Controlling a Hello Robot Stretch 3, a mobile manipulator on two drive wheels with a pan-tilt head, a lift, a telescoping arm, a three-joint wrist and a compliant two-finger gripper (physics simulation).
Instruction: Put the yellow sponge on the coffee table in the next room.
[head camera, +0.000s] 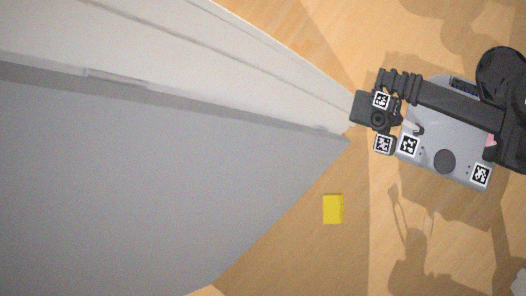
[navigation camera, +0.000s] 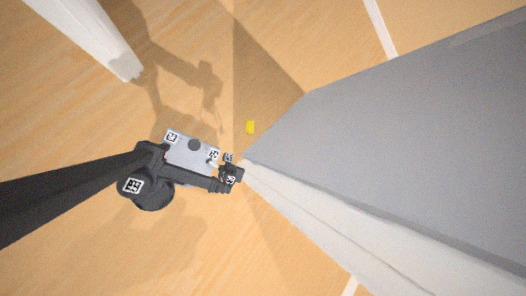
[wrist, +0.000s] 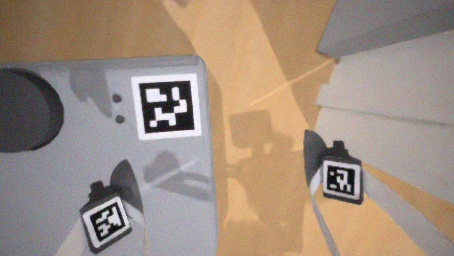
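Seen in the pictures: gripper, fingertip midpoint: (navigation camera: 218, 163); robot's base at its link origin: (head camera: 443, 160) (navigation camera: 193, 144).
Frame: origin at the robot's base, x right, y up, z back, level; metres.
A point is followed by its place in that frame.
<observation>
The yellow sponge (head camera: 333, 209) @(x 0.315, y 0.045, z -0.295 m) (navigation camera: 250, 127) @(x 0.322, y 0.046, z -0.295 m) lies on the wooden floor, in shadow beside the slanting edge of a large grey surface. It does not show in the wrist view. My gripper (wrist: 221, 164) @(x 0.175, y 0.221, z 0.043 m) is open, its two fingertips wide apart and nothing between them. It points down beside my base, with the left fingertip over the base in the wrist view and the right one over the floor near the white panel. In the head view the gripper is above the sponge in the picture, apart from it, and partly hidden by the wrist. The coffee table does not show.
The large grey surface (head camera: 150, 185) @(x 0.406, y 0.859, z -0.196 m) (navigation camera: 400, 135) @(x 0.441, y 0.995, z -0.275 m) and its white side panel (head camera: 210, 70) @(x 0.359, y 0.857, z -0.001 m) (navigation camera: 320, 225) @(x 0.359, y 0.922, z 0.040 m) (wrist: 390, 100) stand close to my wrist. My grey base (head camera: 427, 142) @(x 0.074, y 0.160, z 0.030 m) (navigation camera: 187, 159) @(x 0.000, y 0.160, z 0.093 m) (wrist: 175, 150) is beside the gripper. A white post (navigation camera: 95, 40) @(x -0.466, y 0.411, z -0.237 m) stands at upper left in the navigation view.
</observation>
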